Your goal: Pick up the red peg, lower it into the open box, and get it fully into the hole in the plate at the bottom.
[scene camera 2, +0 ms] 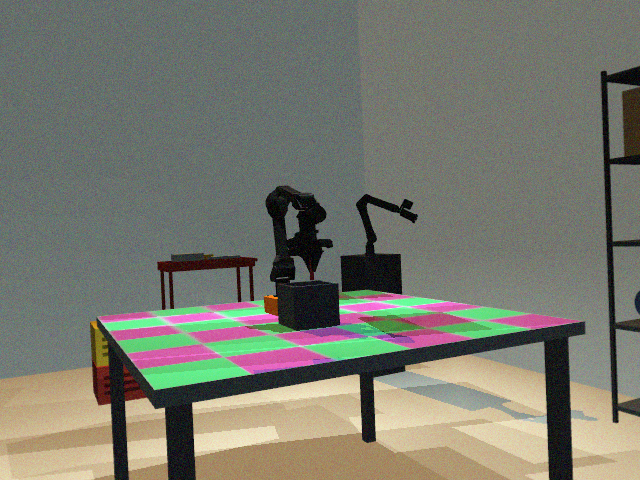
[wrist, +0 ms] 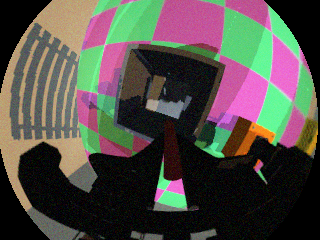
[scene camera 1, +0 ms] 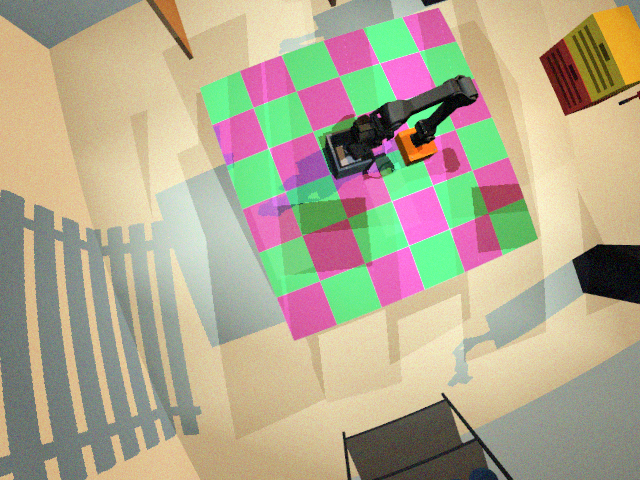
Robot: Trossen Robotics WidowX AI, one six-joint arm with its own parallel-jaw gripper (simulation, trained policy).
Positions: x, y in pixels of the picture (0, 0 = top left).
dark box: scene camera 2; wrist 141, 62; scene camera 1
same spot on dark box: [scene camera 2: 310, 304] = [scene camera 1: 329, 152]
